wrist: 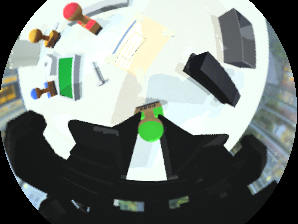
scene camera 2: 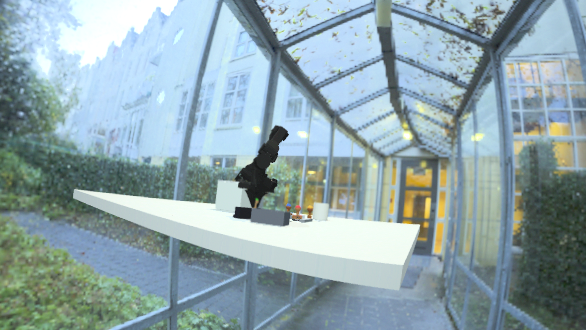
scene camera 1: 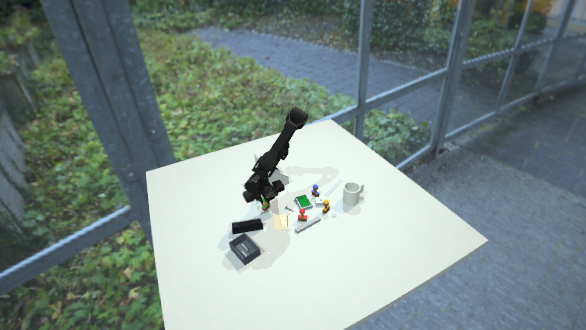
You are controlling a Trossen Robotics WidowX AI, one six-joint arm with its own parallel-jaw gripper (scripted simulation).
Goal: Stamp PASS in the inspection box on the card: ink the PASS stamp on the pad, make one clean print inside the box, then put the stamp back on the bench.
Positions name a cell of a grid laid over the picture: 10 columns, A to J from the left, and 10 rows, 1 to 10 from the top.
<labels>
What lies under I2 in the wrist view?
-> A grey tray.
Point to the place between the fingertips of my gripper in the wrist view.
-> At F6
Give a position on a pale yellow card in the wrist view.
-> At E2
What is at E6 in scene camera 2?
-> My gripper.
</labels>
